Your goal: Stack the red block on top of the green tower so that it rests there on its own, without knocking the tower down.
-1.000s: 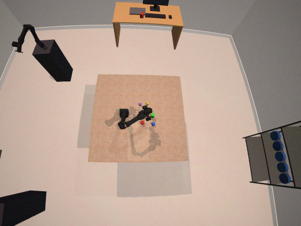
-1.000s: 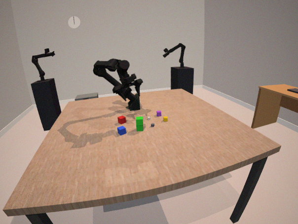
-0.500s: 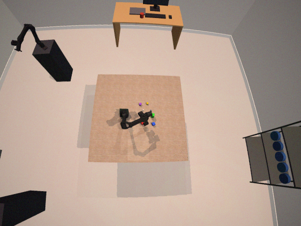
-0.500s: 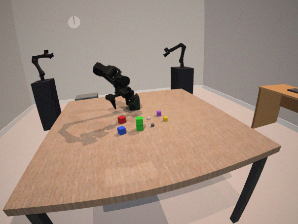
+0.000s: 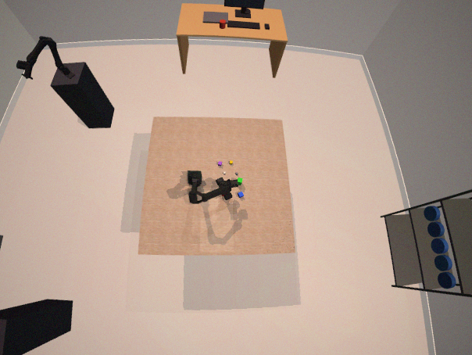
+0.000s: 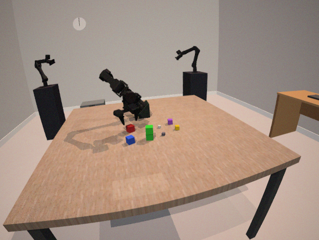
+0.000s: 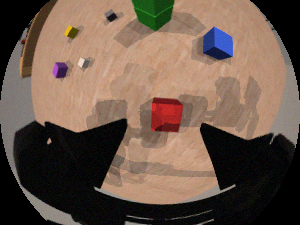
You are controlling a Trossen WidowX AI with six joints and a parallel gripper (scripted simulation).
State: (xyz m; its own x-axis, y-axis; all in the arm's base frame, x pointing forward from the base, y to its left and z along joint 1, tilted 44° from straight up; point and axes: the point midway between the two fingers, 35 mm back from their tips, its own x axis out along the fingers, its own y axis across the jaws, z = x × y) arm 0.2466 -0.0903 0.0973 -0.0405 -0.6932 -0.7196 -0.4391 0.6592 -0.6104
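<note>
My gripper tip is now 4 cm above the red block. From my gripper tip the other things lie so: purple block: 27 cm to the left, 4 cm below, 3 cm behind; blue block: 15 cm ahead, 4 cm below, 2 cm to the right; green block: 14 cm ahead, 9 cm to the left.
</note>
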